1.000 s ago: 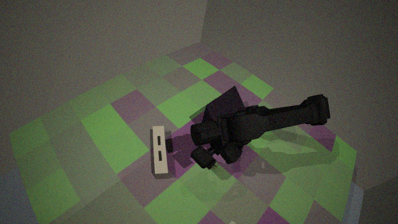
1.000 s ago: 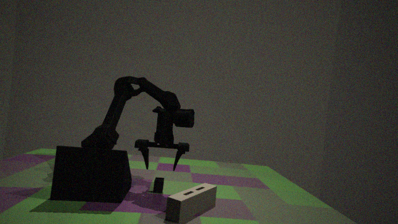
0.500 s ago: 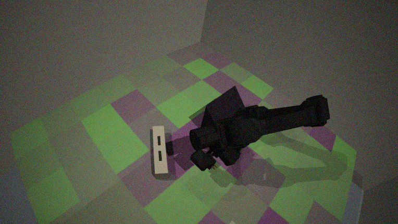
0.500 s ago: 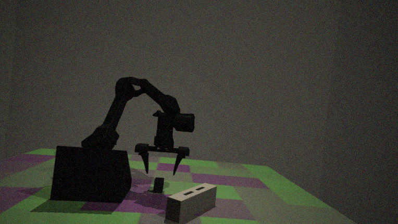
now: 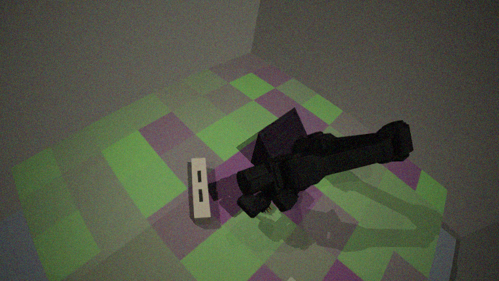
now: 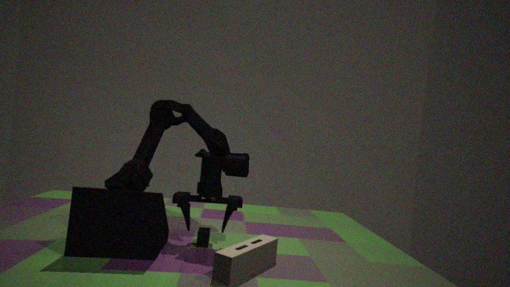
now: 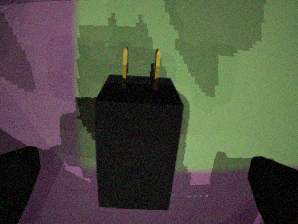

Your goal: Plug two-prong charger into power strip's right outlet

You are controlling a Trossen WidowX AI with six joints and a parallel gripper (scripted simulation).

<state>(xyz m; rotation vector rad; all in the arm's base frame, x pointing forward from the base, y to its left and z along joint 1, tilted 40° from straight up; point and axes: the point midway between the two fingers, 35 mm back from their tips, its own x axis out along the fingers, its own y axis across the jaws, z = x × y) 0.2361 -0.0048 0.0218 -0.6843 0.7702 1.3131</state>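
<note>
The dark charger is 20 mm to the left of my gripper tip and 20 mm below it.
</note>
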